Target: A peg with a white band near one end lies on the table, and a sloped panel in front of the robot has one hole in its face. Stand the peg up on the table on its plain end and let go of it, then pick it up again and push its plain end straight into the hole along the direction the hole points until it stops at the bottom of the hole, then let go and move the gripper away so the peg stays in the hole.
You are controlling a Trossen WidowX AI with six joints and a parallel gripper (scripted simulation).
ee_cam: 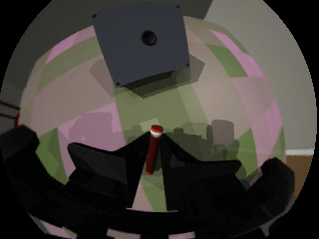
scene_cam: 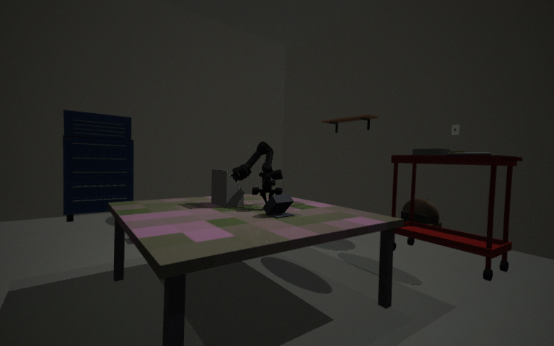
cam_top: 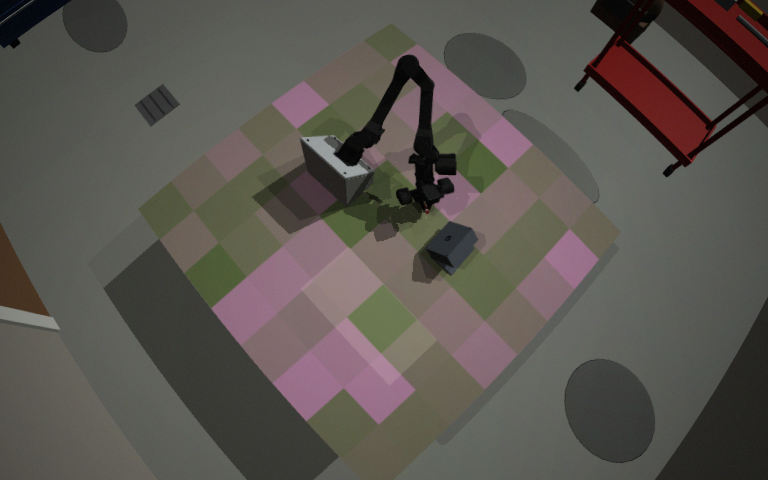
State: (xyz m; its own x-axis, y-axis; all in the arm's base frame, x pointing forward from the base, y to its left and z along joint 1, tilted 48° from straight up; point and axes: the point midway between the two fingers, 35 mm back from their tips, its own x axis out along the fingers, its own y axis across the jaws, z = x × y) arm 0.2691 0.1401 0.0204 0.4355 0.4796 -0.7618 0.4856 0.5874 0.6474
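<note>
Now: gripper tip 140 mm short of the dark sloped panel, 30 mm to the left of it and 20 mm below it. From my gripper tip the other things lie so: red peg 10 mm behind.
</note>
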